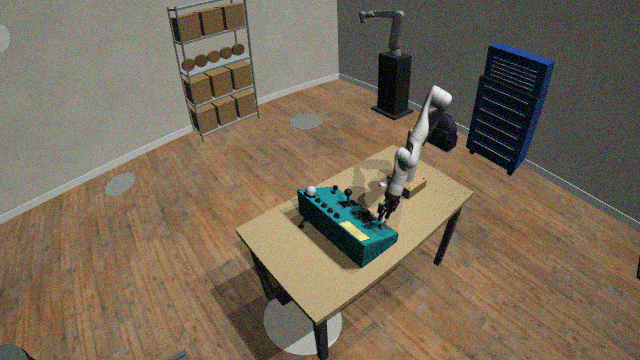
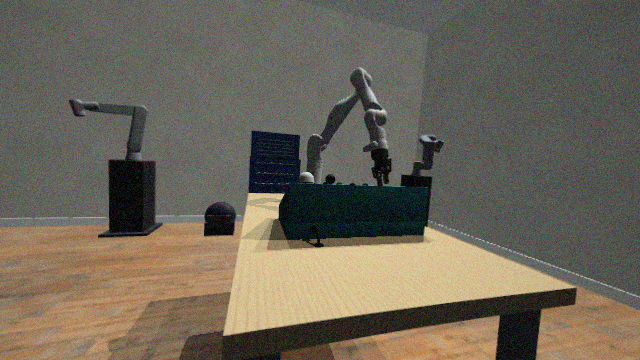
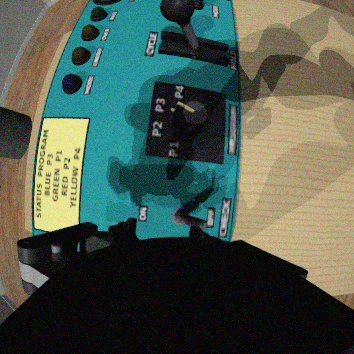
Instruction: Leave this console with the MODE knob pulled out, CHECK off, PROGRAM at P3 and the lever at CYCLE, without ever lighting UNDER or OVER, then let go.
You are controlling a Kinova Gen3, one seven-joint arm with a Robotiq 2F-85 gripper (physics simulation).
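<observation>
The teal console (image 1: pixel 325 220) (image 2: pixel 355 210) (image 3: pixel 117 65) stands on the table. My gripper (image 1: pixel 384 215) (image 2: pixel 381 180) (image 3: pixel 162 232) is partly open and empty, low over its CHECK end. The CHECK toggle (image 3: pixel 191 220) leans toward OFF, its tip beside one fingertip. The PROGRAM knob (image 3: pixel 194 119) has its yellow pointer toward P3, near the P4 side. The lever (image 1: pixel 348 192) (image 3: pixel 177 7) leans toward CYCLE. The MODE knob (image 1: pixel 335 188) is small; its height is unclear. The UNDER lamp (image 3: pixel 81 55) and OVER lamp (image 3: pixel 90 33) look dark.
A white dome (image 1: pixel 311 191) (image 2: pixel 306 177) stands on the console's far corner. The blue MODE lamp (image 3: pixel 72 83) looks dim. A yellow card (image 1: pixel 354 230) (image 3: pixel 60 175) lists status colours. The table (image 1: pixel 310 285) (image 2: pixel 380 285) (image 3: pixel 290 200) carries the arm's base block (image 1: pixel 415 187).
</observation>
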